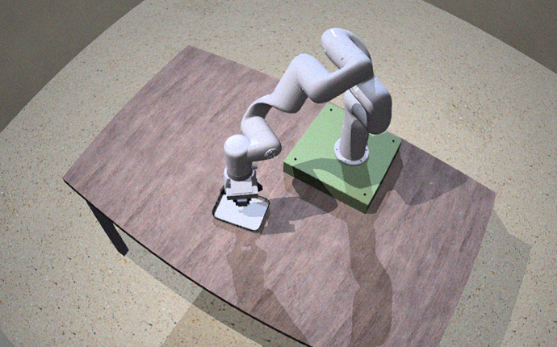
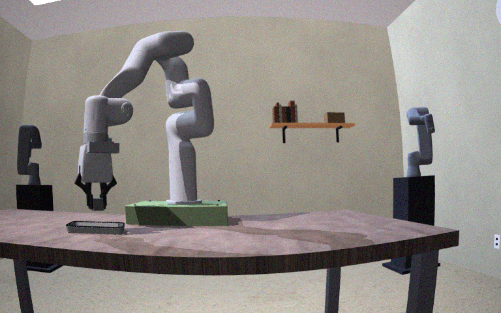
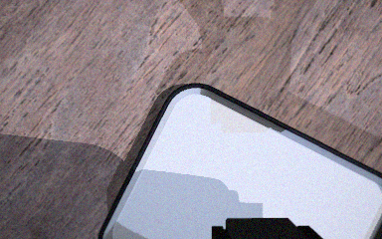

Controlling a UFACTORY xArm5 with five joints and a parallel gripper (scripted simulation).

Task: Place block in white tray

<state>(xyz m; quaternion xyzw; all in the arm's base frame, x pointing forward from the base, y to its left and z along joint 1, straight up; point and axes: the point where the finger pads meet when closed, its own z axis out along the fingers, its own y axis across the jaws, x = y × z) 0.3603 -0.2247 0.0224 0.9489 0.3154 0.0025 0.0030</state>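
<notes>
Now: the white tray 70 mm below my hand and 10 mm to the right of it. Round my hand: grey block 10 mm below.
</notes>
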